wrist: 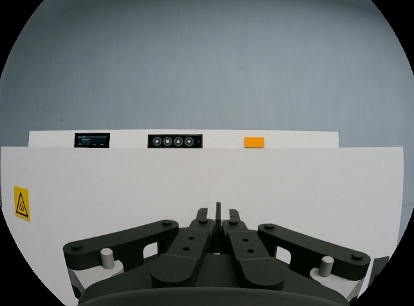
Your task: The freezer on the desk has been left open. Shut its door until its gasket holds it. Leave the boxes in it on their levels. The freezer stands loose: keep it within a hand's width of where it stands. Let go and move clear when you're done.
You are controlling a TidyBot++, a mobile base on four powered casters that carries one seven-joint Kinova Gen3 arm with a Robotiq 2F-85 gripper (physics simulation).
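Observation:
The freezer door [125,185] is a broad white panel across the lower half of the wrist view, seen from its outer face. Its top edge runs nearly level and nearly parallel to the freezer's front strip [225,141], which shows just above and behind it. Whether the gasket touches cannot be seen. My gripper [217,214] is shut and empty, its fingertips in front of the door face, at or very near it; contact cannot be told for certain. The boxes and their levels are hidden behind the door.
The freezer's strip carries a dark display [92,140], a button panel [175,141] and an orange label [254,142]. A yellow warning label [22,204] is on the door's left. A dark grey piece [381,267] shows at lower right. A blue-grey wall [210,60] stands behind.

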